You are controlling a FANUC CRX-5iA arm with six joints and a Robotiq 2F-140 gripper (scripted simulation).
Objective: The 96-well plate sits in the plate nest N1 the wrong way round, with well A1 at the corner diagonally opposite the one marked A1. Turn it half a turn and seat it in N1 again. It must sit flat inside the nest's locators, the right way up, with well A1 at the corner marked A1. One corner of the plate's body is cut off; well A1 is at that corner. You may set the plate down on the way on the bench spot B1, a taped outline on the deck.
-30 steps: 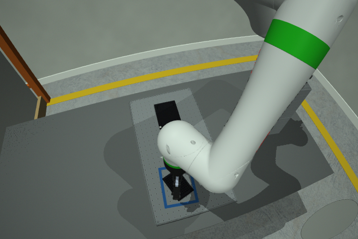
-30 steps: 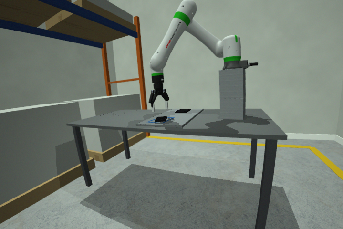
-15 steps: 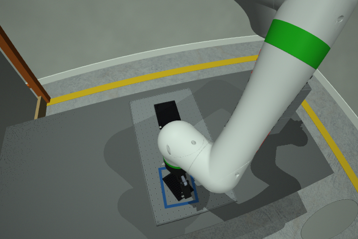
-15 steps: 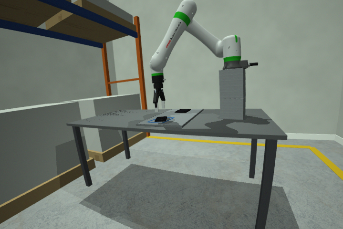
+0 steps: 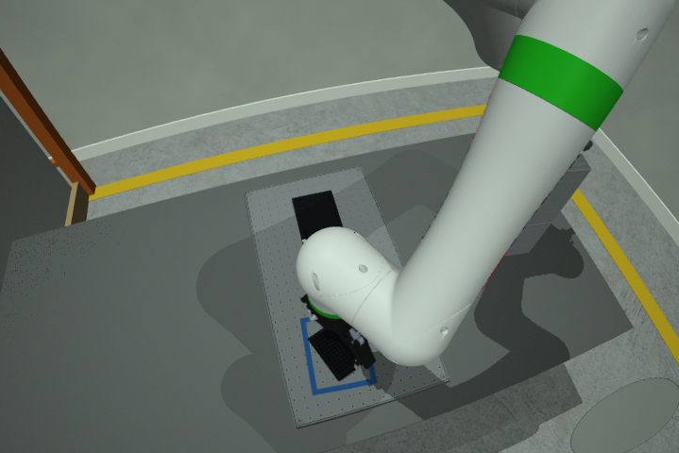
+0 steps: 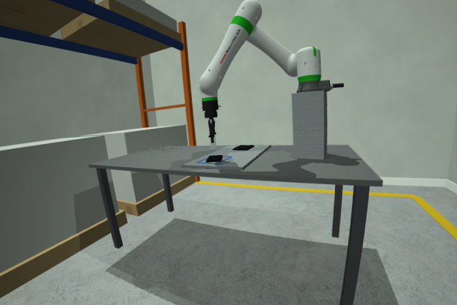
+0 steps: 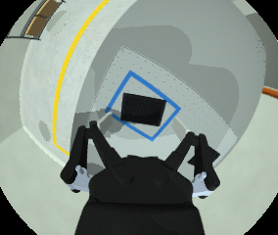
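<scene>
Right now the black 96-well plate is 80 mm below my hand. Round my hand: black plate nest N1: 380 mm to the right, 90 mm behind, 80 mm below; white A1 mark: 310 mm to the right, 80 mm below, 30 mm behind.
</scene>
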